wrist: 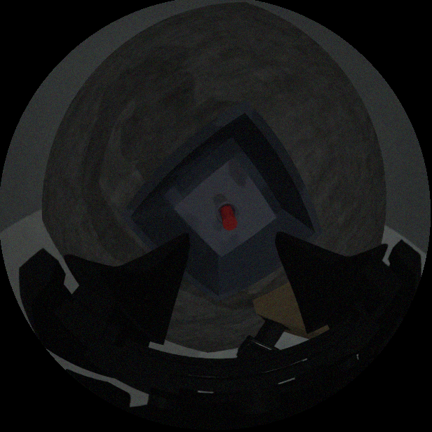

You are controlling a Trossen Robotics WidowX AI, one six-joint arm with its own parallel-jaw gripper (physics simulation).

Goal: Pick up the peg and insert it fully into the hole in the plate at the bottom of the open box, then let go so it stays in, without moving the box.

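Observation:
The red peg [228,218] stands in the hole near the middle of the pale plate [200,202], with its upper part showing above the plate; how deep it sits cannot be told. The plate lies at the bottom of the open dark blue box [220,274], which appears as a diamond in the middle of the wrist view. My gripper [233,238] is open and empty. Its two black fingers stand wide apart above the box, one on each side, and do not touch the peg. The fingers hide parts of the box's lower left and lower right walls.
The box stands on a dark, mottled round table top [320,120]. A tan-brown block-like object [280,306] lies near the lower right, partly hidden behind the right finger. A small dark piece [270,332] shows beside it. Grey floor shows beyond the table's edge.

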